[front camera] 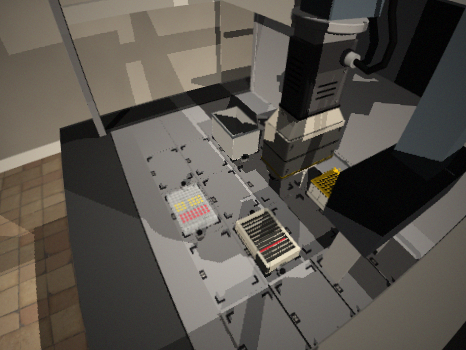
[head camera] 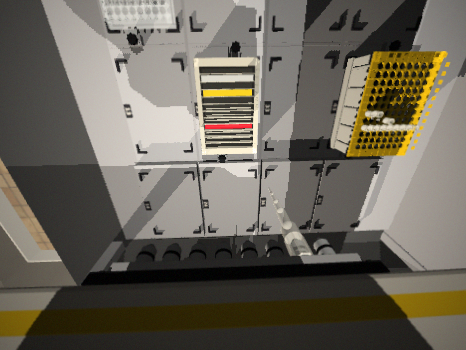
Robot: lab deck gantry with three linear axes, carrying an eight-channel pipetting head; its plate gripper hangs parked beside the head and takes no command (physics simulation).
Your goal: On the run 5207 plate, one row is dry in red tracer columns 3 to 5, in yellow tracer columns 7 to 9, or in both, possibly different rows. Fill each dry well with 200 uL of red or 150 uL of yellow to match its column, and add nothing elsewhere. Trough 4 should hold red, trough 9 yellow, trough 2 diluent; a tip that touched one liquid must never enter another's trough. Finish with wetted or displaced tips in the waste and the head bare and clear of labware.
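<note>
The run plate [front camera: 183, 193] [head camera: 140, 25] shows yellow wells [front camera: 196, 201] with a gap and a red block [front camera: 195, 214]; the head camera cuts it off. The trough rack [front camera: 284, 259] [head camera: 257, 115] holds a red trough [front camera: 273, 245] [head camera: 228, 127], a yellow trough [head camera: 227, 93] and a pale strip [head camera: 227, 78]. The pipetting head [front camera: 305, 145] hangs behind the trough rack. One pale tip [front camera: 303, 178] [head camera: 286, 226] is on its seventh channel from the left in the head view; the other channels are bare. Any liquid inside cannot be told. The parked gripper's dark body is at right, fingers hidden.
A yellow tip rack [front camera: 327, 181] [head camera: 361, 100] holds a row of white tips [head camera: 390, 128], with a few more beside it. An open-topped waste bin [front camera: 245, 146] stands left of the head. The dark body [front camera: 385, 195] under the blue column covers part of the tip rack in the front view.
</note>
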